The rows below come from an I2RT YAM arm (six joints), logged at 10 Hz.
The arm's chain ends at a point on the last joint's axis. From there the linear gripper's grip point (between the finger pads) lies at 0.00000 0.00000 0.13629 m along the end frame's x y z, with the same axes.
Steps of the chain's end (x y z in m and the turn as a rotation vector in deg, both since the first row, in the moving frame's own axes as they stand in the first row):
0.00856, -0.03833, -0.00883, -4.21, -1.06, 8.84
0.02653, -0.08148, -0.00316, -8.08, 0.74, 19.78
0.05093, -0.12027, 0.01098, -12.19, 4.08, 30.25
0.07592, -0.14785, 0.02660, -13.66, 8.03, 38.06
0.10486, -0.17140, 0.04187, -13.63, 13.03, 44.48
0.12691, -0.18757, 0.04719, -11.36, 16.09, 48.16
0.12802, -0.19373, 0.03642, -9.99, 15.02, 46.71
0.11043, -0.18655, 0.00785, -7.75, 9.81, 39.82
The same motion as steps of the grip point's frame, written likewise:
0.00528, -0.02856, -0.00922, -4.21, -1.06, 8.84
0.02497, -0.06240, -0.00451, -8.08, 0.74, 19.78
0.05266, -0.09035, 0.00764, -12.19, 4.08, 30.25
0.08308, -0.11201, 0.02161, -13.66, 8.03, 38.06
0.12045, -0.13135, 0.03492, -13.63, 13.03, 44.48
0.14954, -0.14910, 0.03968, -11.36, 16.09, 48.16
0.15029, -0.15922, 0.03008, -9.99, 15.02, 46.71
0.12563, -0.16195, 0.00475, -7.75, 9.81, 39.82

